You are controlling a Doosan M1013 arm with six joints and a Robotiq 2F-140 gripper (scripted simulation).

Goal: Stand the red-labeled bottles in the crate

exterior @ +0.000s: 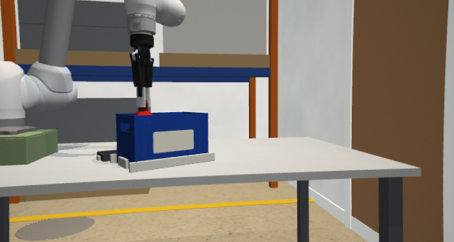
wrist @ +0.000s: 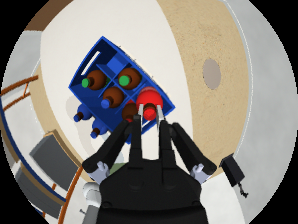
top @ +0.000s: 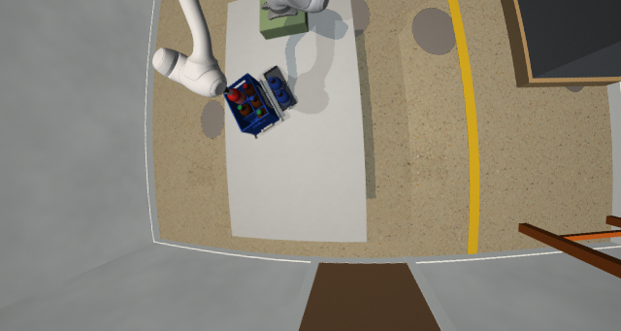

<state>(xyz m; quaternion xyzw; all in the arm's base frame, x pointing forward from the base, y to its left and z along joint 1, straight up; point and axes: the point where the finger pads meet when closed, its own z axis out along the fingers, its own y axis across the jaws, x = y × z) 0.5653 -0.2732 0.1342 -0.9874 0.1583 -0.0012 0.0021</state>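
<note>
Now: hand 9 cm above the red-labeled bottle. Round my hand: blue crate 5 cm ahead, 8 cm to the left, 15 cm below.
</note>
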